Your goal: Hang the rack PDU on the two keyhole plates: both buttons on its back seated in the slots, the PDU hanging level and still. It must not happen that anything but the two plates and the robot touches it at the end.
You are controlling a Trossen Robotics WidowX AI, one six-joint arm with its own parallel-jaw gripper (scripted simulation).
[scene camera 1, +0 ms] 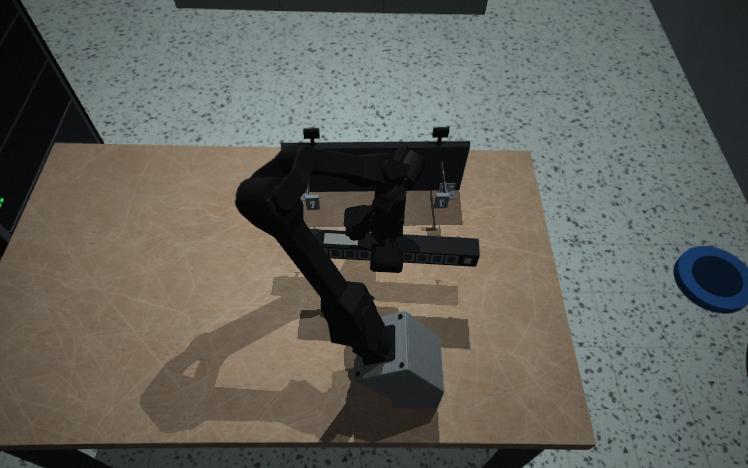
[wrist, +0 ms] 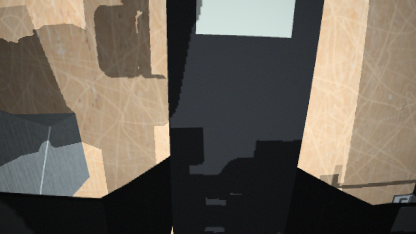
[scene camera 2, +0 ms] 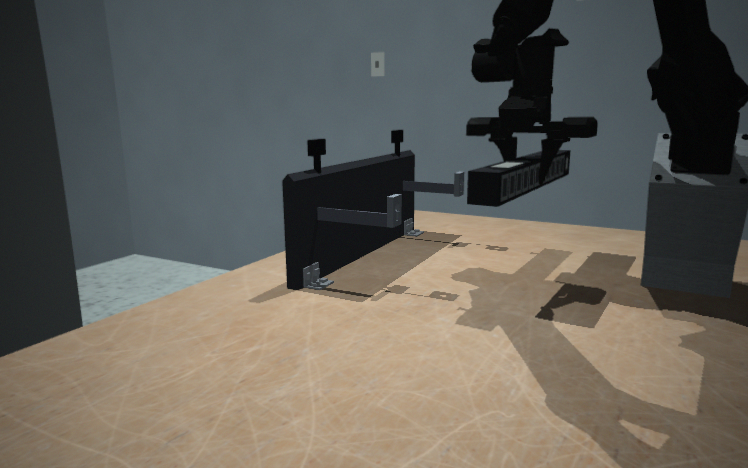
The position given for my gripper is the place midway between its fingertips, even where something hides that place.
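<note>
A black backboard (scene camera 2: 308,240) is visible to me, and scene camera 1 shows the backboard (scene camera 1: 454,159) too. There is also a rack PDU (scene camera 1: 456,251); I see the PDU (scene camera 2: 494,185) again in another view, and the wrist view has the PDU (wrist: 239,86) as well. My own gripper (scene camera 2: 526,182) is in sight, and I find my gripper (scene camera 1: 386,251) and my gripper (wrist: 224,161) in those other views.
</note>
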